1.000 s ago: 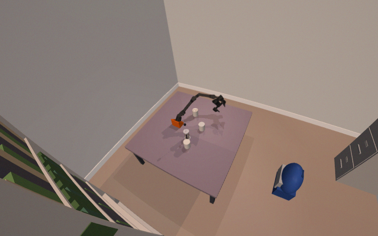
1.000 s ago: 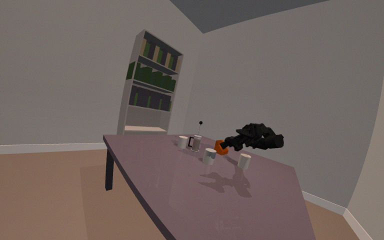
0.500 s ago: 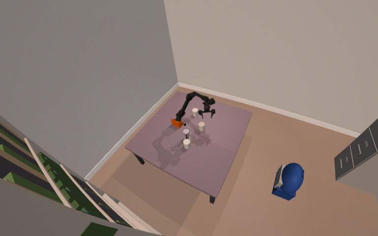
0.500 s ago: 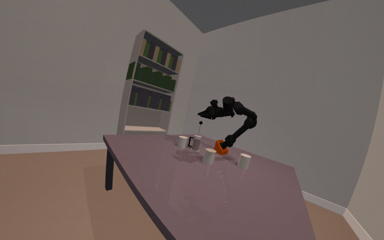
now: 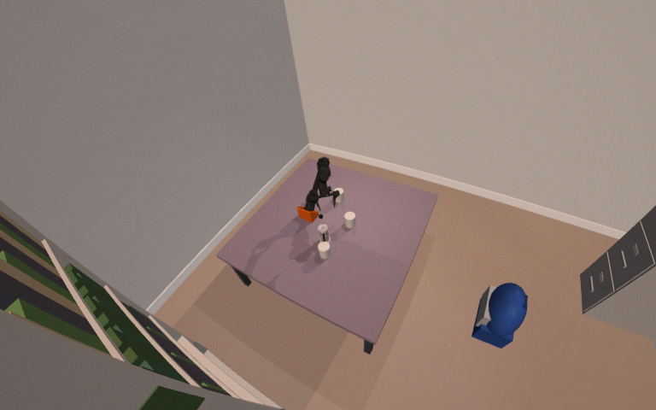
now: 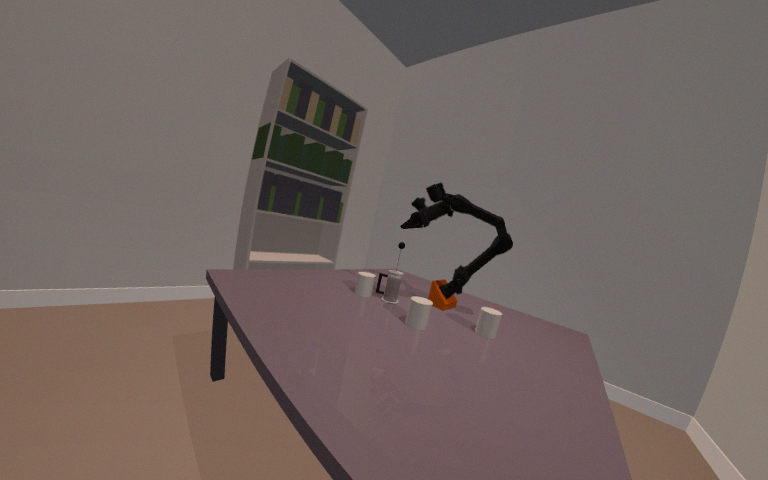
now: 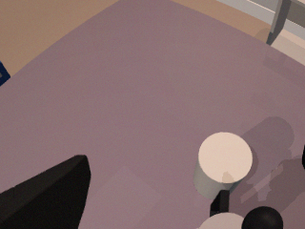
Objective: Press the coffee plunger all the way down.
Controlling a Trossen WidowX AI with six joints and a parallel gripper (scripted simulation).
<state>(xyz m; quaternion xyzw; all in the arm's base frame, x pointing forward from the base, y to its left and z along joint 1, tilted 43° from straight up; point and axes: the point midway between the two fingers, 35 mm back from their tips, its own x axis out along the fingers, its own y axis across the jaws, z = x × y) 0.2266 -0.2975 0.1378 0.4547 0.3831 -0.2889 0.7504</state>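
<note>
Right now my gripper tip is 210 mm above the coffee press, 40 mm past it and 30 mm to the left of it.
</note>
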